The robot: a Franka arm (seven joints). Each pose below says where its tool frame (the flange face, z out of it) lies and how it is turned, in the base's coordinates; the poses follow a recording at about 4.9 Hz.
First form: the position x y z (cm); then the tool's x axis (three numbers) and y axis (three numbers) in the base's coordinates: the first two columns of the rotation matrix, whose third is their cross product.
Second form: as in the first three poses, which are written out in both.
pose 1, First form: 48.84, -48.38, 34.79, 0.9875, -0.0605, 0.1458, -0.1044, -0.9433, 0.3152
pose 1, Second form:
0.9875, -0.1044, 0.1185, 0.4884
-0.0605, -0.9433, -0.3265, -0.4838
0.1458, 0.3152, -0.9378, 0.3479
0, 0, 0, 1

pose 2, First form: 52.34, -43.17, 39.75, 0.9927, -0.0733, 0.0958, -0.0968, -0.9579, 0.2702
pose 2, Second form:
0.9927, -0.0968, 0.0720, 0.5234
-0.0733, -0.9579, -0.2775, -0.4317
0.0958, 0.2702, -0.9580, 0.3975
0, 0, 0, 1

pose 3, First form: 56.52, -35.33, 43.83, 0.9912, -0.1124, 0.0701, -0.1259, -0.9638, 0.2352
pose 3, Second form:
0.9912, -0.1259, 0.0411, 0.5652
-0.1124, -0.9638, -0.2420, -0.3533
0.0701, 0.2352, -0.9695, 0.4383
0, 0, 0, 1

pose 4, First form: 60.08, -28.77, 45.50, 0.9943, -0.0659, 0.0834, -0.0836, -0.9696, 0.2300
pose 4, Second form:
0.9943, -0.0836, 0.0657, 0.6008
-0.0659, -0.9696, -0.2357, -0.2877
0.0834, 0.2300, -0.9696, 0.4550
0, 0, 0, 1

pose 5, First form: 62.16, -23.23, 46.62, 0.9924, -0.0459, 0.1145, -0.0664, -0.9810, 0.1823
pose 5, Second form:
0.9924, -0.0664, 0.1040, 0.6216
-0.0459, -0.9810, -0.1885, -0.2323
0.1145, 0.1823, -0.9766, 0.4662
0, 0, 0, 1

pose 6, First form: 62.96, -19.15, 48.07, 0.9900, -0.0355, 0.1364, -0.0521, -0.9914, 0.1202
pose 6, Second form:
0.9900, -0.0521, 0.1310, 0.6296
-0.0355, -0.9914, -0.1261, -0.1915
0.1364, 0.1202, -0.9833, 0.4807
0, 0, 0, 1

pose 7, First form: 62.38, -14.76, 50.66, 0.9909, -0.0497, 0.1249, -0.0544, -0.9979, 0.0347
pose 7, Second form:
0.9909, -0.0544, 0.1229, 0.6238
-0.0497, -0.9979, -0.0412, -0.1476
0.1249, 0.0347, -0.9915, 0.5066
0, 0, 0, 1

